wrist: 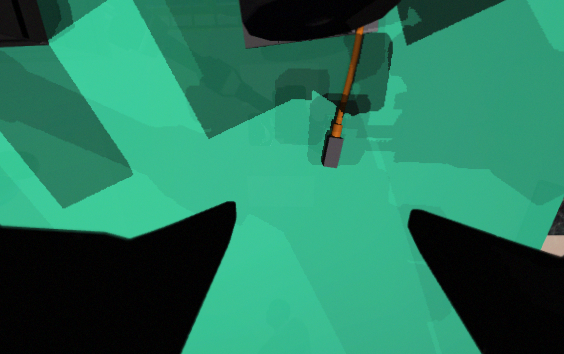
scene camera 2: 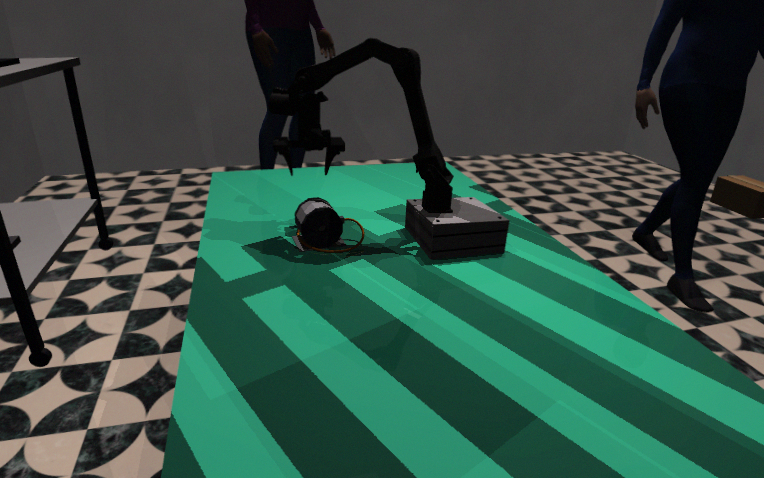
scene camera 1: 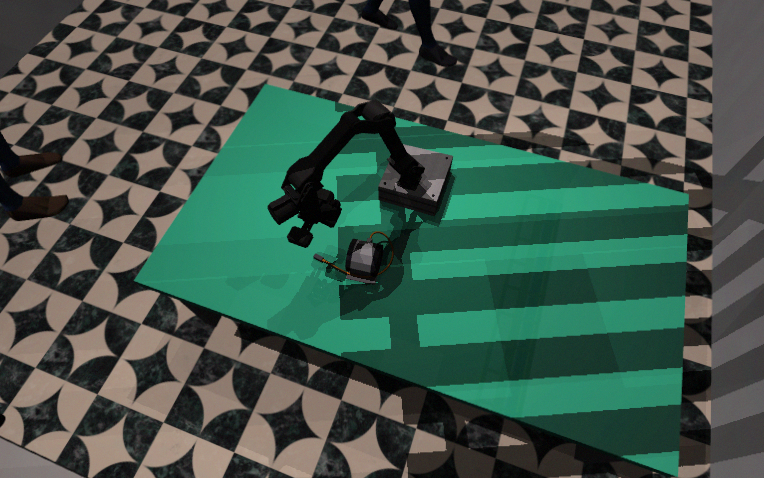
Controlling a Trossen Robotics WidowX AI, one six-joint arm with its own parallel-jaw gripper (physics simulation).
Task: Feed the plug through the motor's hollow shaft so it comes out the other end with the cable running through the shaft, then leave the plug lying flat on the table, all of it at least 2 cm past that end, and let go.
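Where they show: gripper, fingertip midpoint: (wrist: 321, 213) (scene camera 2: 308, 175) (scene camera 1: 315, 231); arm's base at its link origin: (scene camera 2: 436, 208) (scene camera 1: 409, 180).
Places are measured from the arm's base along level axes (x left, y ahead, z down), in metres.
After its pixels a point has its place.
The motor (scene camera 1: 363, 256) @[x -0.025, y 0.317, z -0.014 m] (scene camera 2: 320, 221) @[x 0.016, y 0.299, z 0.011 m] (wrist: 320, 17) @[x -0.073, y 0.309, z 0.043 m], a grey drum with black ends, lies on its side on a small base plate (scene camera 1: 360, 279) @[x -0.025, y 0.352, z 0.083 m]. An orange cable (scene camera 1: 392, 256) @[x 0.038, y 0.242, z 0.079 m] (scene camera 2: 362, 232) @[x -0.009, y 0.191, z 0.058 m] (wrist: 352, 70) @[x -0.103, y 0.346, z 0.077 m] loops out beside it and passes low around its outside. The cable ends in a small grey plug (scene camera 1: 318, 257) @[x -0.177, y 0.338, z 0.071 m] (wrist: 332, 151) @[x -0.177, y 0.335, z 0.071 m] lying on the table to the motor's left in scene camera 1. The plug does not show in scene camera 2. My gripper (scene camera 1: 316, 224) @[x -0.186, y 0.309, z -0.043 m] (scene camera 2: 309, 172) @[x -0.186, y 0.309, z -0.043 m] (wrist: 321, 213) @[x -0.186, y 0.309, z -0.043 m] is open and empty, pointing down above the table, with the plug ahead of its fingertips in the wrist view.
The arm's grey base block (scene camera 1: 414, 188) @[x 0.027, y 0.026, z -0.006 m] (scene camera 2: 467, 239) @[x 0.108, y -0.045, z 0.040 m] stands on the green table (scene camera 1: 225, 208) @[x -0.560, y 0.286, z 0.085 m] (scene camera 2: 366, 349) @[x 0.422, y 0.262, z 0.085 m] near the motor. A white-topped side table (scene camera 2: 33, 70) stands at the left in scene camera 2. People stand beyond the table. Striped shadows cross the table.
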